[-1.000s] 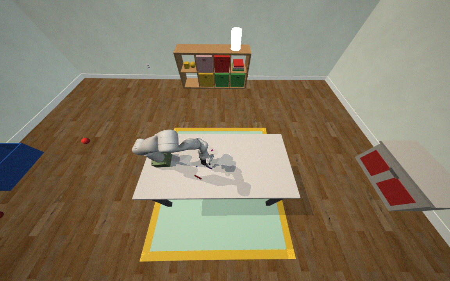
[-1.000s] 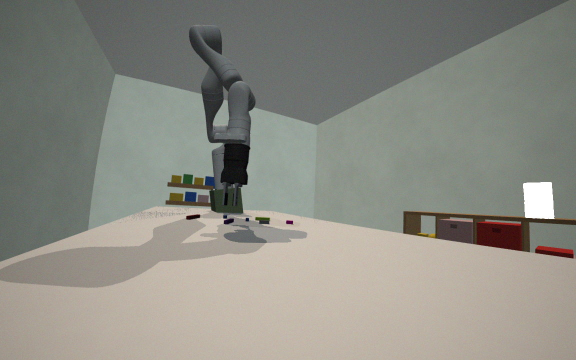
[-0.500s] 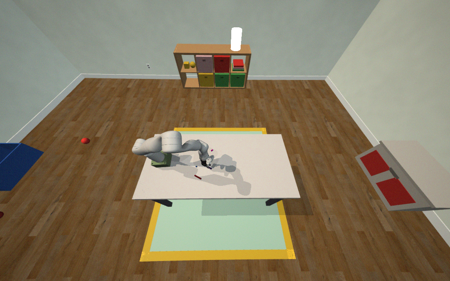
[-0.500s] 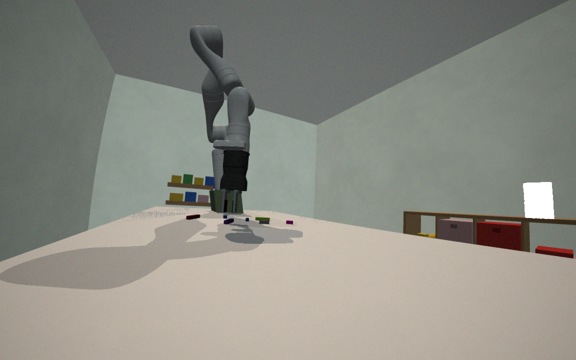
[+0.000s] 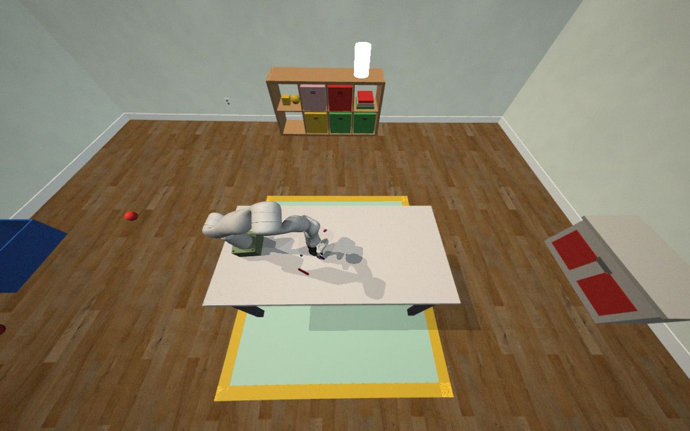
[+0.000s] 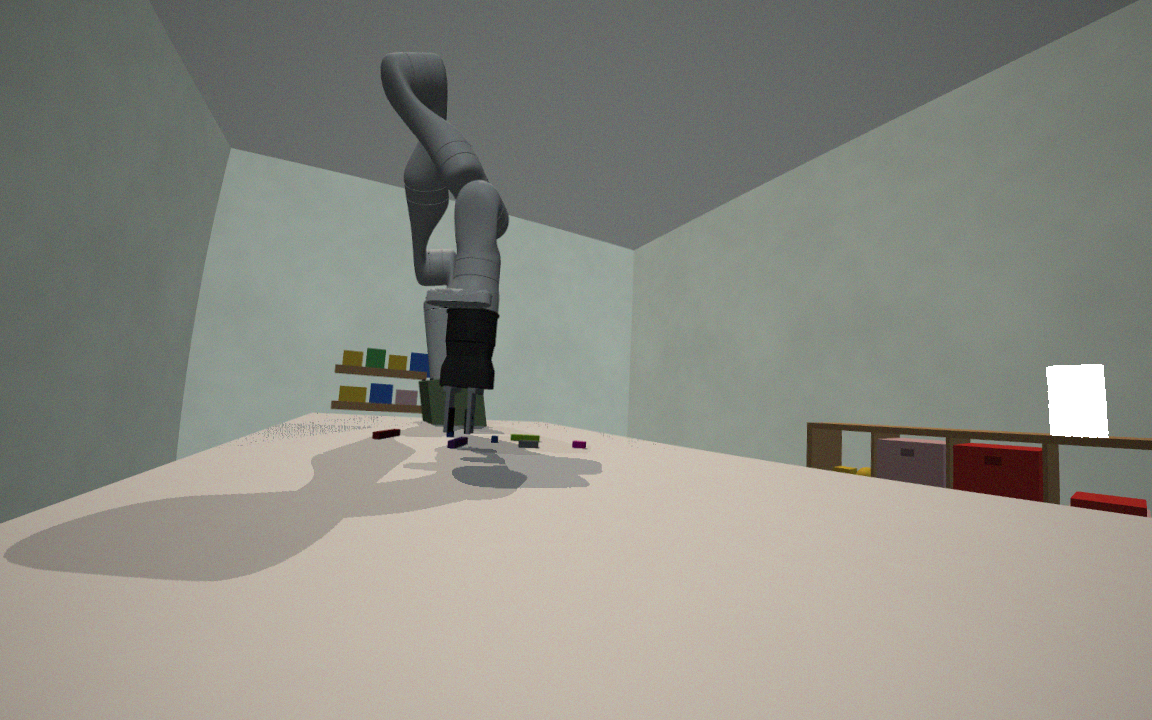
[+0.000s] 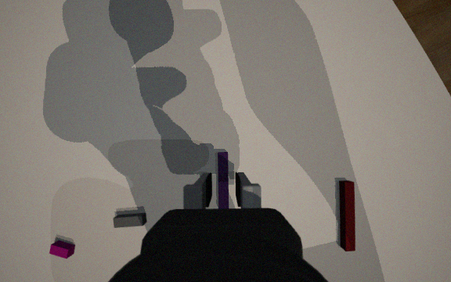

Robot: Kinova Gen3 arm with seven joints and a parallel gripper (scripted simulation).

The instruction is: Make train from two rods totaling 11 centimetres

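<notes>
Now: hand 3 cm above the purple rod. From my hand the other things lie so: small blue rod 7 cm to the left, 5 cm behind, 3 cm below; grey rod 10 cm to the left, 3 cm below, 2 cm ahead; red rod 10 cm behind, 9 cm to the right, 3 cm below.
</notes>
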